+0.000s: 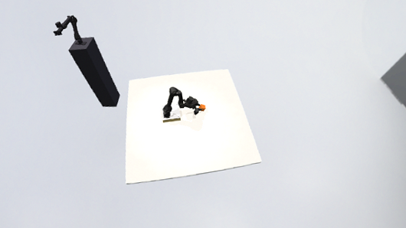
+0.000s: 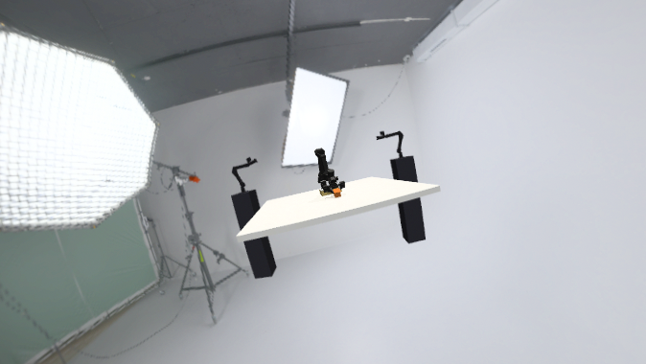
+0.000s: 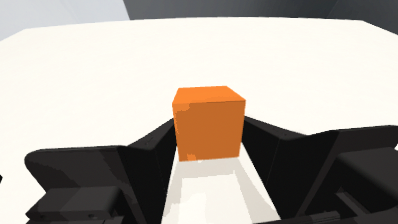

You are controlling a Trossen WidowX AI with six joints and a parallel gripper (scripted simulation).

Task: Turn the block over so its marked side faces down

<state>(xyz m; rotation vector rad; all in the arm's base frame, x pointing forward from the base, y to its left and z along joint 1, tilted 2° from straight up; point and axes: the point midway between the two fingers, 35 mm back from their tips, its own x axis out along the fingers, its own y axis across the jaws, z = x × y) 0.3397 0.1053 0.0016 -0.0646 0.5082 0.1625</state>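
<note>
The orange block is 20 mm below my gripper tip.
</note>
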